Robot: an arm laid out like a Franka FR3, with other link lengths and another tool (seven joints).
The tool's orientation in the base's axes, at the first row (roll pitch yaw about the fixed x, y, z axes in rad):
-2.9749 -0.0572 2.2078
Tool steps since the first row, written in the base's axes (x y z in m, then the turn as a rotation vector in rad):
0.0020 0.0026 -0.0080 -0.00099 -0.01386 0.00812
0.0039 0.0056 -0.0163 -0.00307 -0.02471 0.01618
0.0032 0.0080 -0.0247 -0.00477 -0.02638 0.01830
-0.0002 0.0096 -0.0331 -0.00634 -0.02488 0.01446
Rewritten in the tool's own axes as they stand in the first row. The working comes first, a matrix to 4 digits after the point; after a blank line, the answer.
The tool's axes in the first row as the columns of a matrix, in the base's axes (used below as rounded here):
-0.5938 0.7871 -0.1669
0.8026 0.5942 -0.0534
0.0572 -0.1657 -0.9845

0.0004 0.0044 0.0074 -0.01007 -0.01036 -0.00709
0.0012 0.0091 0.0151 -0.01708 -0.01978 -0.01410
0.0031 0.0114 0.0234 -0.01729 -0.02246 -0.01581
0.0059 0.0110 0.0321 -0.01538 -0.02217 -0.01185

